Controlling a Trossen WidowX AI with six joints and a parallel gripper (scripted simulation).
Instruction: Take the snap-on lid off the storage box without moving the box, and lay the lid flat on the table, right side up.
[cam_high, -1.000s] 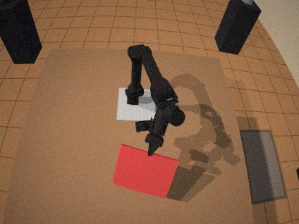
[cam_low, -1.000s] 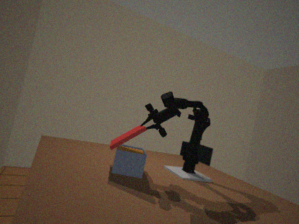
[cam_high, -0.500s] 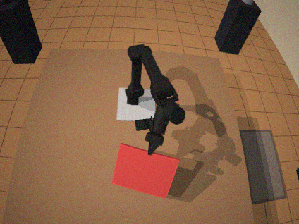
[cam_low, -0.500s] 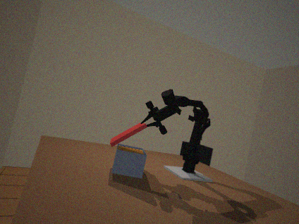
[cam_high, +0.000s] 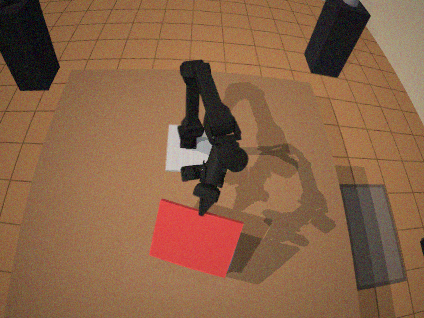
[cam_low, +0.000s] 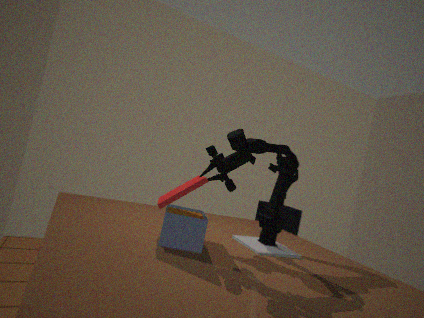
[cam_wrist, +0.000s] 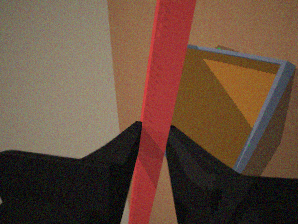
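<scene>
My gripper tip is now 6 cm short of the lid, 2 cm to the left of it and 5 cm above it. Round my gripper tip: storage box: 4 cm ahead, 2 cm to the left, 18 cm below.
</scene>
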